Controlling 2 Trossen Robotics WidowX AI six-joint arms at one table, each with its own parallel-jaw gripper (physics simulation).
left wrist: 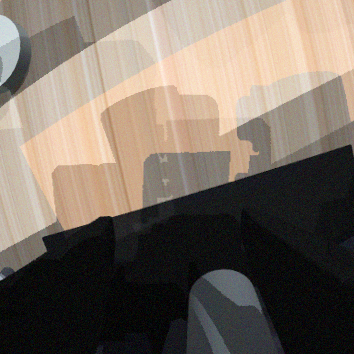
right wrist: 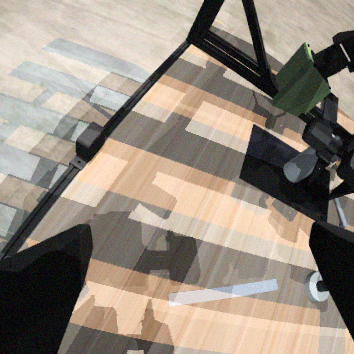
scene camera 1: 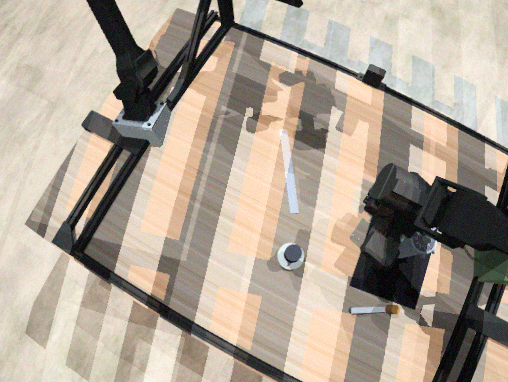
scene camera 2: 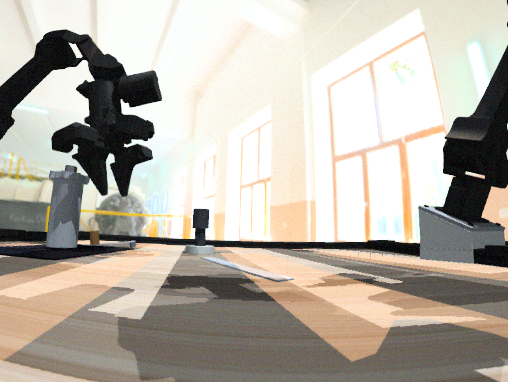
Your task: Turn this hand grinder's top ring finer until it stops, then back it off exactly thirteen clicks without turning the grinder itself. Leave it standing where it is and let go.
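Places are measured from the left arm's base along level axes (x ahead, y left, z up), in millimetres.
Pixels of known places: left gripper, fingertip midpoint: (left wrist: pixel 177 224) (right wrist: pixel 317 190) (scene camera 1: pixel 375 225) (scene camera 2: pixel 115 195); right gripper, fingertip midpoint: (right wrist: pixel 202 235); left arm's base, link origin: (right wrist: pixel 318 66); right arm's base, link origin: (scene camera 1: pixel 139 112) (scene camera 2: pixel 461 215).
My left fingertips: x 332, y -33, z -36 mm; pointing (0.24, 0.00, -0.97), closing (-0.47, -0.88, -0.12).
Note:
Ahead of a thing's pixels: the offset from my left fingertips to its middle.
The grey hand grinder {21 mm left, 90 mm back, 22 mm down} (scene camera 1: pixel 418 245) (scene camera 2: pixel 70 212) (right wrist: pixel 301 169) stands upright on a black mat (scene camera 1: pixel 385 284) (right wrist: pixel 267 154) at the right of the table. Its rounded top also shows at the bottom of the left wrist view (left wrist: pixel 225 305). My left gripper (scene camera 1: pixel 384 242) (scene camera 2: pixel 111 187) hangs close beside the grinder's upper part. Its fingers stand half apart with nothing between them and do not hold the ring. My right gripper (right wrist: pixel 202 235) is wide open and empty, high over the far left of the table; in scene camera 1 only its arm (scene camera 1: pixel 135 83) shows.
A dark knob on a pale round disc {76 mm left, 155 mm ahead, 52 mm down} (scene camera 1: pixel 290 256) (scene camera 2: pixel 199 229) (right wrist: pixel 315 286) stands mid-table. A flat white strip {124 mm right, 186 mm ahead, 96 mm down} (scene camera 1: pixel 289 176) (scene camera 2: pixel 246 270) (right wrist: pixel 223 291) lies beyond it. A small brush with a cork end {165 mm left, 41 mm back, 80 mm down} (scene camera 1: pixel 371 309) lies in front of the mat. A black frame (scene camera 1: pixel 177 320) edges the table.

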